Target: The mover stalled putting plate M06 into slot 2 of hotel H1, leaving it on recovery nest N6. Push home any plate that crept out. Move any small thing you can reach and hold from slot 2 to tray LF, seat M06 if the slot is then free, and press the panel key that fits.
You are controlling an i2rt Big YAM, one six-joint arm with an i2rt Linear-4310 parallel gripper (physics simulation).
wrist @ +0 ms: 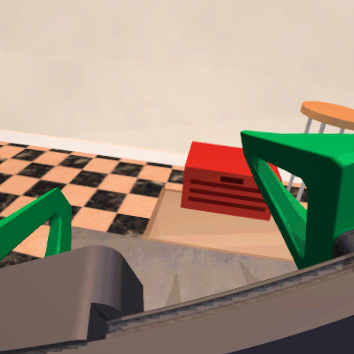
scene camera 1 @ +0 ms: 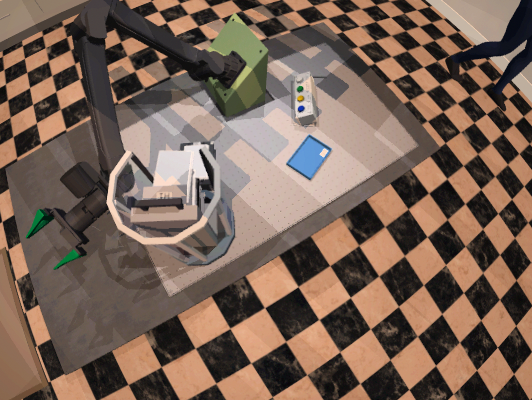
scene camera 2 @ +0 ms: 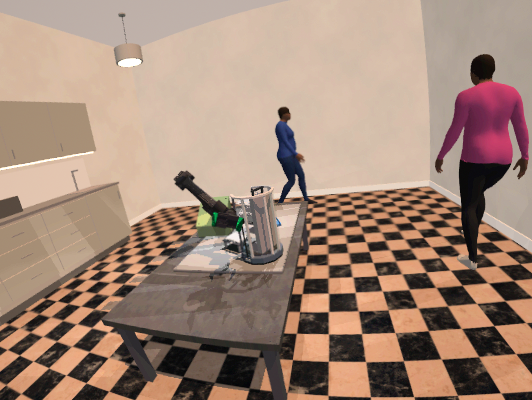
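Pixels of known places: gripper, fingertip midpoint: [wrist: 149,170] [scene camera 1: 40,253] [scene camera 2: 225,226]; arm's base, origin of the base link: [scene camera 1: 231,70].
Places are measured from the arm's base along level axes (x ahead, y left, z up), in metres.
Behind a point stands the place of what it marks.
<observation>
Hotel H1 [scene camera 1: 164,215] {x 0.463, y -0.411, z 0.225 m} [scene camera 2: 264,227], a grey tower with a black top handle, stands inside a pale-rimmed cage. White surfaces [scene camera 1: 172,167] {x 0.352, y -0.350, z 0.182 m} show beside its top; I cannot tell which is plate M06 or nest N6. The slots, any crept plate and any small thing in slot 2 are hidden. A blue tray [scene camera 1: 306,159] {x 0.397, y 0.076, z -0.148 m}, its label unreadable, lies on the pale board. The key panel [scene camera 1: 306,114] {x 0.267, y 0.159, z -0.080 m} has green, yellow, blue and pale keys. My gripper [scene camera 1: 43,252] {x 0.362, y -0.723, z 0.180 m} [scene camera 2: 228,221] {x 0.362, y -0.723, z 0.180 m} [wrist: 149,170] {x 0.362, y -0.723, z 0.180 m} is open and empty, beyond the cage, above the grey table end, pointing away from the hotel.
The cage rim [scene camera 1: 165,241] {x 0.516, y -0.430, z 0.243 m} stands close to my wrist and forearm. A green angled block [scene camera 1: 242,85] {x 0.073, y 0.001, z -0.017 m} [scene camera 2: 207,227] {x -0.081, y -0.068, z -0.084 m} stands at the arm's base. A red chest [wrist: 225,185] and an orange stool [wrist: 327,115] are beyond the table. Two people stand off the table.
</observation>
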